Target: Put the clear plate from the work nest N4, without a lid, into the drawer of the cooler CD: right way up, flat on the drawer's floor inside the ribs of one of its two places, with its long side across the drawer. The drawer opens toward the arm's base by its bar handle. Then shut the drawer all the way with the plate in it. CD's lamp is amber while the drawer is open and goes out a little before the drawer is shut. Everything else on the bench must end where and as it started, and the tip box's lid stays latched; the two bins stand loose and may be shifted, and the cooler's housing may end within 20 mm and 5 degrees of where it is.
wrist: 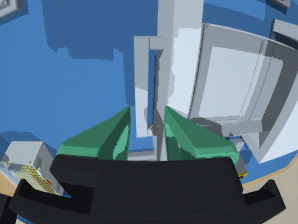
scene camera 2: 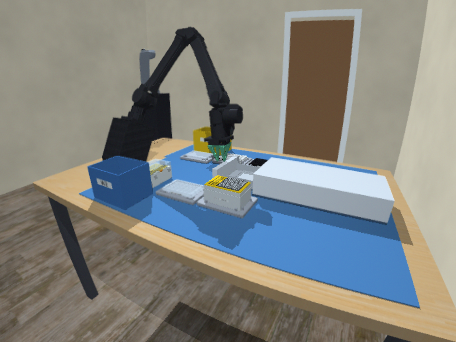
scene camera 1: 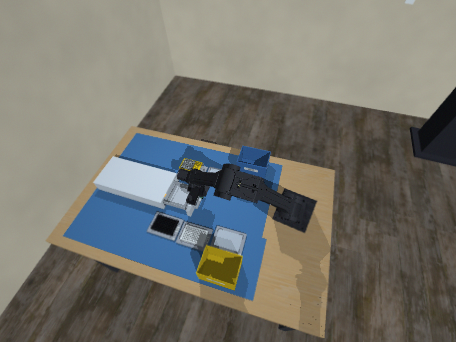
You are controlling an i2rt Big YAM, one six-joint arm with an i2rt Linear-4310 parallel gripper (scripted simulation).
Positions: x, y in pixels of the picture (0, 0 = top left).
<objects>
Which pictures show the white cooler CD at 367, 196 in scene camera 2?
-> The wrist view, scene camera 2 and scene camera 1: all of them.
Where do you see a white cooler CD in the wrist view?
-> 272, 147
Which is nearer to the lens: the yellow bin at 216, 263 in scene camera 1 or the blue bin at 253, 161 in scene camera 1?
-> The yellow bin.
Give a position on a white cooler CD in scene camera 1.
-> At 135, 181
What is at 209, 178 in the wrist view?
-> The gripper.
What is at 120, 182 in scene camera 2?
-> A blue bin.
</objects>
